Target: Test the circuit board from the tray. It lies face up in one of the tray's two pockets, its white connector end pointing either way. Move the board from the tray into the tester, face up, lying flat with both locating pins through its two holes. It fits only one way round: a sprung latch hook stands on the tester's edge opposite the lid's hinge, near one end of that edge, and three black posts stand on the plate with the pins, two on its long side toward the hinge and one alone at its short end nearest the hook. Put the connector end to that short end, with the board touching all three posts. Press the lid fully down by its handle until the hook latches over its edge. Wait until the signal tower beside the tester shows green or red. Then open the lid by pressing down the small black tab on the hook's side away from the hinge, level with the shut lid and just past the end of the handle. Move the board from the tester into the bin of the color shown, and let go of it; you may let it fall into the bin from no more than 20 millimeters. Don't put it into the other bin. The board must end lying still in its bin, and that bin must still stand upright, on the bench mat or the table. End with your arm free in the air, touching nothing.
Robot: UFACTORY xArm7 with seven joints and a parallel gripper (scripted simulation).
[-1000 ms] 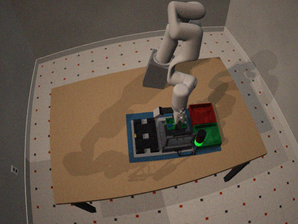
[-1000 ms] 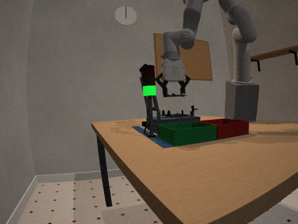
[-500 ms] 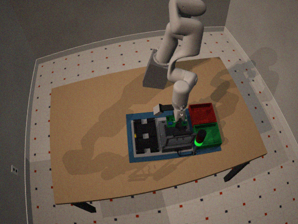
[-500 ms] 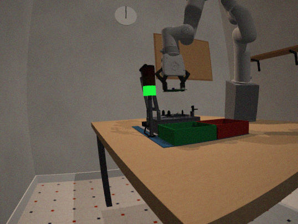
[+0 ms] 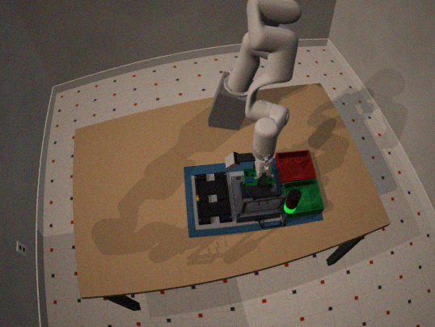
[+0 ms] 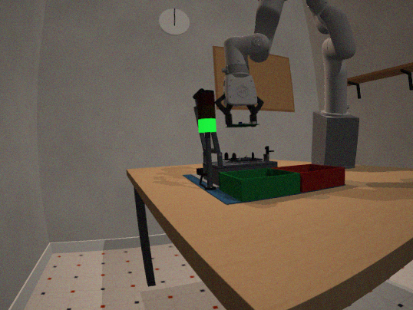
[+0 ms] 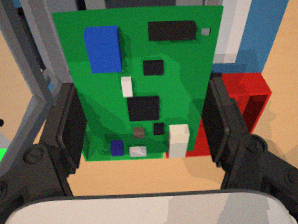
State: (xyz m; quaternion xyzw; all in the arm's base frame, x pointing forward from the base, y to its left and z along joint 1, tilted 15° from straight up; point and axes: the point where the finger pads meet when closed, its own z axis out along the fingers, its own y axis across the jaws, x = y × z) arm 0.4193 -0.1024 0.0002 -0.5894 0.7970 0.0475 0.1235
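The green bin lies 10 cm ahead of my hand, 18 cm to the left of it and 17 cm below it. From my hand the other things lie so: latch hook: 5 cm behind, 7 cm to the left, 9 cm below; tester lid: 11 cm ahead, 4 cm to the right; green circuit board: 1 cm below.
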